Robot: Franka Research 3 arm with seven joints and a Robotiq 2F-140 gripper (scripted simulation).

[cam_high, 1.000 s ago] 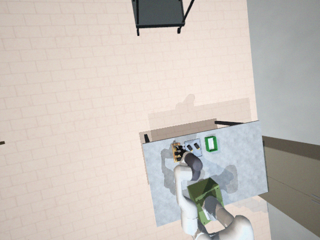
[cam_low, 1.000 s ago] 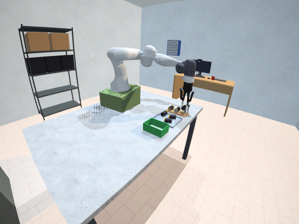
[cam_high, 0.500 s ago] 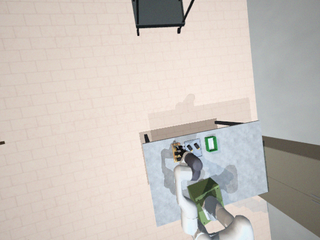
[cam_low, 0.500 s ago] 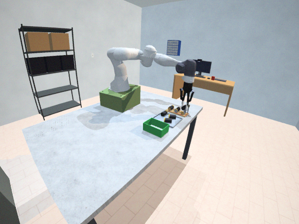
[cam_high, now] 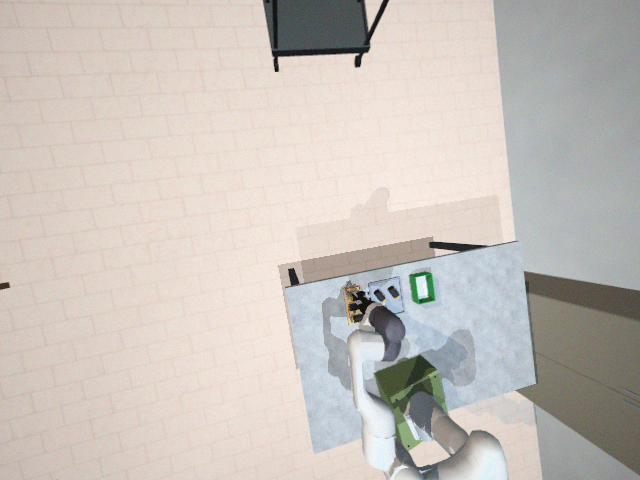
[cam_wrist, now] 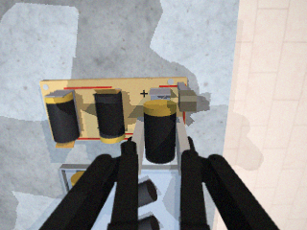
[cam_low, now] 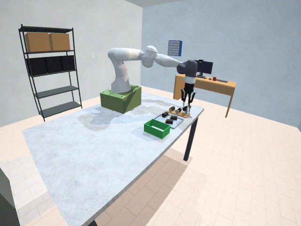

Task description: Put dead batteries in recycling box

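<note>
The post lies 6 cm below my hand, 3 cm to the left of it and 3 cm ahead of it. From my hand the other things lie so: grey tray 18 cm to the right, 9 cm below, 9 cm behind; then green recycling box 38 cm to the right, 9 cm behind, 8 cm below.
</note>
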